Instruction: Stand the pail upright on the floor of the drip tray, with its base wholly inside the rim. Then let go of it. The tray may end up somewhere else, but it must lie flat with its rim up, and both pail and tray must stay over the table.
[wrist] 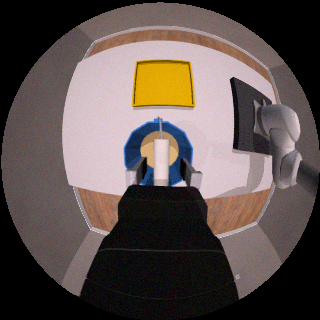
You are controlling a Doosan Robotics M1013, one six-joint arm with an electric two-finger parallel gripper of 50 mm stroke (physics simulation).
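Frame: origin at the arm's base, x right, y down, z ahead, level; metres.
Seen in the pictures: gripper, fingertip midpoint: (163, 164); arm's base, link origin: (261, 120).
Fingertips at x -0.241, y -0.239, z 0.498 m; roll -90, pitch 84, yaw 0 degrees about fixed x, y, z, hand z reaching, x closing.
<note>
Offsets run from my fingertips to a thing's top centre. "spot": to the spot under its first point. Level surfaces: height alone.
The blue pail @[spot: dy +0.175, dx -0.005, dz +0.099 m] (131, 145) stands on the table with its open mouth towards the camera and its tan inner bottom showing. Its handle with a thick white grip @[spot: dy +0.034, dx +0.004, dz +0.004 m] (161, 156) stretches across the mouth. My gripper (163, 164) is open, with one finger on each side of the white grip's near end and a gap on both sides. The fingers and the gripper body hide the near part of the pail. The yellow drip tray @[dy +0.257, dx +0.281, dz +0.040 m] (163, 84) lies flat with its rim up, beyond the pail and apart from it, and no object shows in it.
The white table top @[dy +0.282 m] (95, 115) lies under pail and tray. At the right, a dark base plate (244, 117) carries the grey robot arm (281, 122). Wooden floor (100, 207) shows past the near and far table edges, with grey walls around.
</note>
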